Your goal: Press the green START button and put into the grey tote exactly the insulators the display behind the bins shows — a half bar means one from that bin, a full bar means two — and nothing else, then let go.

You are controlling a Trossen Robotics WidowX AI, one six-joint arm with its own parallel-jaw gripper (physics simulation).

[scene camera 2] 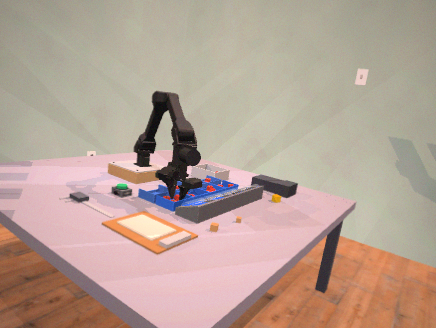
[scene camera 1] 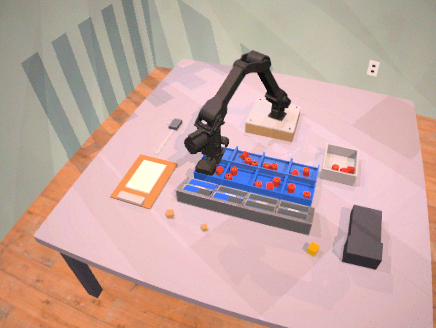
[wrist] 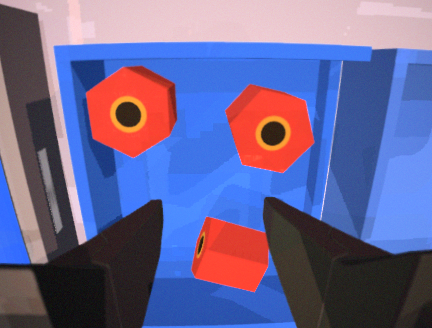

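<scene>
My gripper is open over the left end bin of the blue bin tray, in the row beside the display. In the wrist view, a red insulator lies on its side between the fingers, close to the right one, not gripped. Two upright insulators are farther ahead. The grey display shows blue bars in its first two windows: one long and one short in the first, one short in the second. The grey tote holds red insulators. The green button shows in scene camera 2.
An orange clipboard lies left of the display. Small orange cubes and a yellow cube are in front. A dark block stands at the right. A grey-headed tool lies at the back left.
</scene>
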